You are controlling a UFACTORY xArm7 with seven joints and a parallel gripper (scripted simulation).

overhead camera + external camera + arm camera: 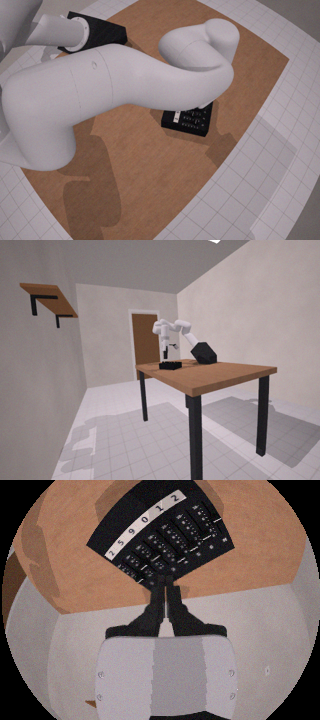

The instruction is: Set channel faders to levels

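My hand is 5 cm above the channel fader cap, 2 cm past it and 1 cm to the left of it. The rest, counted from my hand: master fader cap: 7 cm to the left, 7 cm behind, 5 cm below; fader: 5 cm below, 4 cm to the right, 2 cm ahead.
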